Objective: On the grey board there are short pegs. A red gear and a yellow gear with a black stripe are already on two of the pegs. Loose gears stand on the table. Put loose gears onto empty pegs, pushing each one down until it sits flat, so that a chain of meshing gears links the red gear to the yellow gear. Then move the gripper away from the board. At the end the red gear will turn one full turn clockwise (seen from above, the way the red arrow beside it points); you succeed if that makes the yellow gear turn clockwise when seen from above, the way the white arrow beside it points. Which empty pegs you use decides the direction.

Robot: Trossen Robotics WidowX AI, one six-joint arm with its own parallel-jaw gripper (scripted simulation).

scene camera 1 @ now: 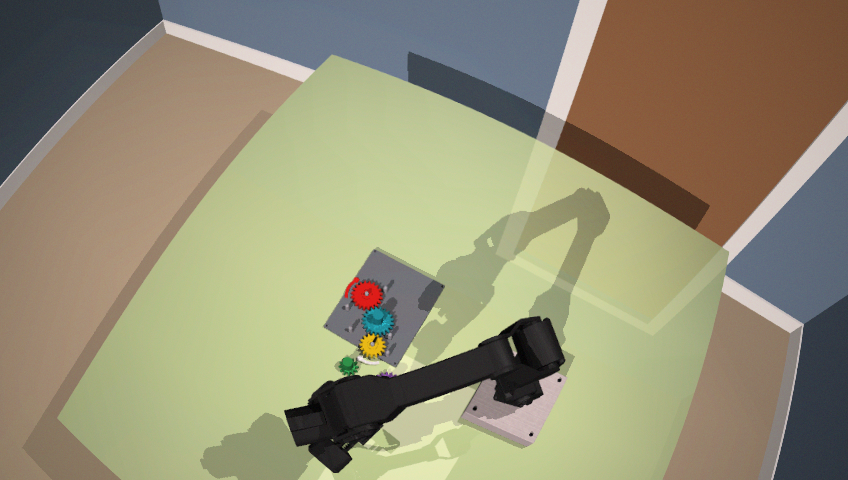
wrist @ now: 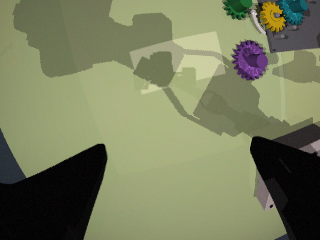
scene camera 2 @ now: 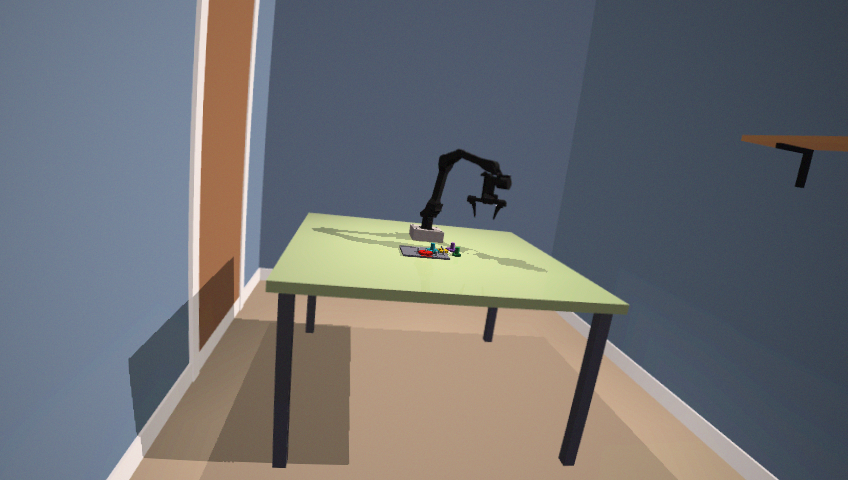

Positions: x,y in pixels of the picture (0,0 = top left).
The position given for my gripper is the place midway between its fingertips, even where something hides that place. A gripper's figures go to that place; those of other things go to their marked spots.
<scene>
My gripper (wrist: 181,148): 0.10 m from the lens. A purple gear (wrist: 250,60) is 0.27 m from the lens.
</scene>
